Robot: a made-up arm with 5 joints. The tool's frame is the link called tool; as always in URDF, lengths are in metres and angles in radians. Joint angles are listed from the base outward.
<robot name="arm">
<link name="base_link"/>
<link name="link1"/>
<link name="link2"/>
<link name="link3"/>
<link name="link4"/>
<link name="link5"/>
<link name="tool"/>
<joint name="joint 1" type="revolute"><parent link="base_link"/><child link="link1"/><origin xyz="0 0 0.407" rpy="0 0 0"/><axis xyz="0 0 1"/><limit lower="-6.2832" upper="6.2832"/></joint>
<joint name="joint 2" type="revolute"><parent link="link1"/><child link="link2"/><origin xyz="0 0 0" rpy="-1.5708 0 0"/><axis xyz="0 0 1"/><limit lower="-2.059" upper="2.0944"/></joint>
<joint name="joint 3" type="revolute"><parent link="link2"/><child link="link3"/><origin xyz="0.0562 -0.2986 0" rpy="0 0 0"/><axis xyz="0 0 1"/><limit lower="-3.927" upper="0.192"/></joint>
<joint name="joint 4" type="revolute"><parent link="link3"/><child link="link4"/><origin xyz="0.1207 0.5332 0" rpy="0 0 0"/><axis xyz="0 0 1"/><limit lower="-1.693" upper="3.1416"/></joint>
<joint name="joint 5" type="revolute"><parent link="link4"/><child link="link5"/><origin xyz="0.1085 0.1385 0" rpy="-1.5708 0 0"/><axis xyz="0 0 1"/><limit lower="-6.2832" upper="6.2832"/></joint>
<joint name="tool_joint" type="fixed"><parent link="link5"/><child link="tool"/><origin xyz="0 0 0" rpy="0 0 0"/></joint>
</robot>
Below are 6 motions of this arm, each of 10 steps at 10 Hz.
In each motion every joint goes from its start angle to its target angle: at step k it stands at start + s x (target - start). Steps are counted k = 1, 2, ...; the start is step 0. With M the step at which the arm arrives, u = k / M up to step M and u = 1 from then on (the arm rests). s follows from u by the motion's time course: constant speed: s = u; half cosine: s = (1 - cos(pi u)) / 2; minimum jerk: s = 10 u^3 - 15 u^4 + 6 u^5.
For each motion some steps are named. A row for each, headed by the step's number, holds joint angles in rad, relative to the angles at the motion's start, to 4 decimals.
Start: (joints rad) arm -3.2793 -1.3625 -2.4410 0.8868 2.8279
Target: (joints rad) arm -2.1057 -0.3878 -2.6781 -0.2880 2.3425
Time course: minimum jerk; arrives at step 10
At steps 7, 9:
7: 0.9822 0.8157 -0.1984 -0.9832 -0.4062
9: 1.1636 0.9664 -0.2351 -1.1647 -0.4812

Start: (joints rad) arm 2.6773 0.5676 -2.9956 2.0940 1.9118
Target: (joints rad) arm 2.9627 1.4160 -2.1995 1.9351 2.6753
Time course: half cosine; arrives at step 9
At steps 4, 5, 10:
4: 0.1179 0.3505 0.3289 -0.0657 0.3155
5: 0.1675 0.4979 0.4672 -0.0932 0.4480
10: 0.2854 0.8484 0.7961 -0.1589 0.7635

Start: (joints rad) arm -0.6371 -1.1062 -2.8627 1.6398 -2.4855
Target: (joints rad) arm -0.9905 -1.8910 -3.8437 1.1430 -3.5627
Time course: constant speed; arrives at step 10
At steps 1, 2, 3, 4, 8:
1: -0.0353 -0.0785 -0.0981 -0.0497 -0.1077
2: -0.0707 -0.1570 -0.1962 -0.0994 -0.2154
3: -0.1060 -0.2354 -0.2943 -0.1490 -0.3232
4: -0.1414 -0.3139 -0.3924 -0.1987 -0.4309
8: -0.2827 -0.6278 -0.7848 -0.3974 -0.8618

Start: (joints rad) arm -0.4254 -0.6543 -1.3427 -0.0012 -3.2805
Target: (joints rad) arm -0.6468 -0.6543 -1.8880 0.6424 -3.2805
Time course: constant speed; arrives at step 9
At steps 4, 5, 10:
4: -0.0984 0.0000 -0.2424 0.2860 0.0000
5: -0.1230 0.0000 -0.3029 0.3576 0.0000
10: -0.2214 0.0000 -0.5453 0.6436 0.0000

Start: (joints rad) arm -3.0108 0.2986 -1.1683 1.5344 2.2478
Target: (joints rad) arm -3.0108 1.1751 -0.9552 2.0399 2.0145
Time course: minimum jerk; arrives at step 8
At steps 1, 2, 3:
1: 0.0000 0.0141 0.0034 0.0081 -0.0037
2: 0.0000 0.0907 0.0221 0.0523 -0.0242
3: 0.0000 0.2412 0.0586 0.1391 -0.0642

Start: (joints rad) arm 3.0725 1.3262 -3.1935 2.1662 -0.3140
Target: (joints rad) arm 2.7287 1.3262 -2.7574 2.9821 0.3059
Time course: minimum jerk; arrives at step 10
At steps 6, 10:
6: -0.2347 0.0000 0.2977 0.5569 0.4231
10: -0.3438 0.0000 0.4361 0.8159 0.6199

